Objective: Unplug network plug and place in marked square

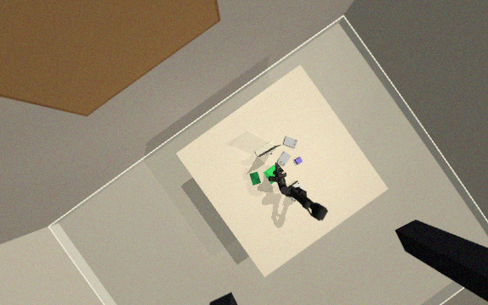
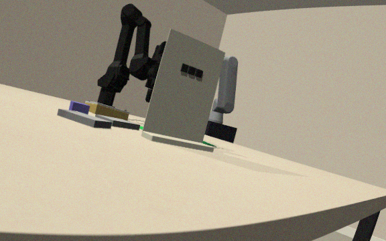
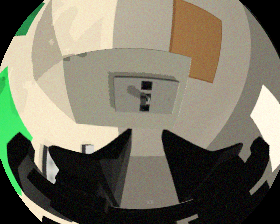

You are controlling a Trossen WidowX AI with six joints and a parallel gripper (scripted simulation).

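My gripper tip is now 90 mm short of the network plug and 10 mm to the right of it. The rest, counted from my gripper tip: green marked square (100 mm behind, 40 mm to the left, 170 mm below); then dark green patch (70 mm behind, 190 mm to the left, 170 mm below); then upright panel (110 mm ahead, 10 mm to the left, 60 mm below).
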